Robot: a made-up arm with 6 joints. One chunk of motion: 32 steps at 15 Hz.
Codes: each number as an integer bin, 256 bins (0 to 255) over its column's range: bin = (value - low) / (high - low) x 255, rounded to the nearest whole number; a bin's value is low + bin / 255 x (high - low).
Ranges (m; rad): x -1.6..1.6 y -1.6..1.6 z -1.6..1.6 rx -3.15..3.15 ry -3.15..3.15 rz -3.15..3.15
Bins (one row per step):
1: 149 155 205 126 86 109
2: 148 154 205 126 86 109
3: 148 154 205 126 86 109
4: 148 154 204 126 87 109
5: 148 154 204 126 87 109
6: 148 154 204 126 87 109
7: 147 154 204 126 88 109
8: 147 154 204 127 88 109
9: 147 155 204 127 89 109
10: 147 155 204 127 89 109
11: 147 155 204 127 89 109
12: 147 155 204 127 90 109
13: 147 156 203 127 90 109
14: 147 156 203 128 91 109
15: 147 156 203 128 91 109
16: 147 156 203 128 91 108
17: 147 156 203 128 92 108
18: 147 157 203 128 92 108
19: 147 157 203 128 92 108
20: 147 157 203 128 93 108
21: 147 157 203 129 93 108
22: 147 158 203 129 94 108
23: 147 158 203 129 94 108
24: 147 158 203 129 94 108
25: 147 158 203 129 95 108
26: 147 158 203 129 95 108
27: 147 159 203 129 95 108
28: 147 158 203 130 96 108
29: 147 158 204 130 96 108
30: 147 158 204 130 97 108
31: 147 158 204 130 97 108
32: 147 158 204 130 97 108
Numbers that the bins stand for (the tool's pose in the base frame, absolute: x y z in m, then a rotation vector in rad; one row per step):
1: 0.2698 0.3451 0.9725 -0.0371 -1.0253 -0.4571
2: 0.2573 0.3325 0.9725 -0.0371 -1.0253 -0.4571
3: 0.2573 0.3325 0.9725 -0.0371 -1.0253 -0.4571
4: 0.2573 0.3325 0.9600 -0.0371 -1.0006 -0.4571
5: 0.2573 0.3325 0.9600 -0.0371 -1.0006 -0.4571
6: 0.2573 0.3325 0.9600 -0.0371 -1.0006 -0.4571
7: 0.2447 0.3325 0.9600 -0.0371 -0.9759 -0.4571
8: 0.2447 0.3325 0.9600 -0.0124 -0.9759 -0.4571
9: 0.2447 0.3451 0.9600 -0.0124 -0.9512 -0.4571
10: 0.2447 0.3451 0.9600 -0.0124 -0.9512 -0.4571
11: 0.2447 0.3451 0.9600 -0.0124 -0.9512 -0.4571
12: 0.2447 0.3451 0.9600 -0.0124 -0.9265 -0.4571
13: 0.2447 0.3576 0.9475 -0.0124 -0.9265 -0.4571
14: 0.2447 0.3576 0.9475 0.0124 -0.9018 -0.4571
15: 0.2447 0.3576 0.9475 0.0124 -0.9018 -0.4571
16: 0.2447 0.3576 0.9475 0.0124 -0.9018 -0.4818
17: 0.2447 0.3576 0.9475 0.0124 -0.8771 -0.4818
18: 0.2447 0.3702 0.9475 0.0124 -0.8771 -0.4818
19: 0.2447 0.3702 0.9475 0.0124 -0.8771 -0.4818
20: 0.2447 0.3702 0.9475 0.0124 -0.8524 -0.4818
21: 0.2447 0.3702 0.9475 0.0371 -0.8524 -0.4818
22: 0.2447 0.3827 0.9475 0.0371 -0.8276 -0.4818
23: 0.2447 0.3827 0.9475 0.0371 -0.8276 -0.4818
24: 0.2447 0.3827 0.9475 0.0371 -0.8276 -0.4818
25: 0.2447 0.3827 0.9475 0.0371 -0.8029 -0.4818
26: 0.2447 0.3827 0.9475 0.0371 -0.8029 -0.4818
27: 0.2447 0.3953 0.9475 0.0371 -0.8029 -0.4818
28: 0.2447 0.3827 0.9475 0.0618 -0.7782 -0.4818
29: 0.2447 0.3827 0.9600 0.0618 -0.7782 -0.4818
30: 0.2447 0.3827 0.9600 0.0618 -0.7535 -0.4818
31: 0.2447 0.3827 0.9600 0.0618 -0.7535 -0.4818
32: 0.2447 0.3827 0.9600 0.0618 -0.7535 -0.4818

